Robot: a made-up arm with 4 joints.
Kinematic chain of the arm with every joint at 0, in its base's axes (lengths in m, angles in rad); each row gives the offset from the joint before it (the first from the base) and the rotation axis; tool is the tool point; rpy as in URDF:
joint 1: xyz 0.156 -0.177 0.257 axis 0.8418 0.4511 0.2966
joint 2: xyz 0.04 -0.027 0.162 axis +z
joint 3: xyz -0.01 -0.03 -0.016 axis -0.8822 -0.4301 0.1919
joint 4: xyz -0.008 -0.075 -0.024 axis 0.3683 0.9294 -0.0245
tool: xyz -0.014 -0.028 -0.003 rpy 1.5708 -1.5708 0
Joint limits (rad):
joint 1: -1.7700..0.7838
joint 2: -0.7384..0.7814
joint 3: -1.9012..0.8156
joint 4: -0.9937..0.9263
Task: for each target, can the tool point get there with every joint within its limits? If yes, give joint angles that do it. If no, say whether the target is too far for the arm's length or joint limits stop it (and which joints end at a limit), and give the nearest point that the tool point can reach.
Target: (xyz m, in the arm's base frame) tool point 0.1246 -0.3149 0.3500
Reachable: yes | joints 0.0793 -0.3102 -0.2716 0.5361
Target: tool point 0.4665 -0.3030 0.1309
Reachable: no: too far | nearest point 0.3344 -0.3216 0.2374 | short by 0.171 m
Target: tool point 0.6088 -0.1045 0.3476
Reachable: no: too far | nearest point 0.3540 -0.3417 0.2808 | short by 0.354 m
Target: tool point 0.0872 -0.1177 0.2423
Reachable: yes | joints -1.5587 -0.3830 -1.4999 -0.7825
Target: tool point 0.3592 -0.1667 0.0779
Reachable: no: joint limits stop it (at a limit: joint 1, joint 2, joint 4) | nearest point 0.2904 -0.3048 0.2107 | short by 0.204 m
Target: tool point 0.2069 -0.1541 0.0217
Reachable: no: joint limits stop it (at a limit: joint 1, joint 2, joint 3) | nearest point 0.1489 -0.0912 0.1963 | short by 0.194 m
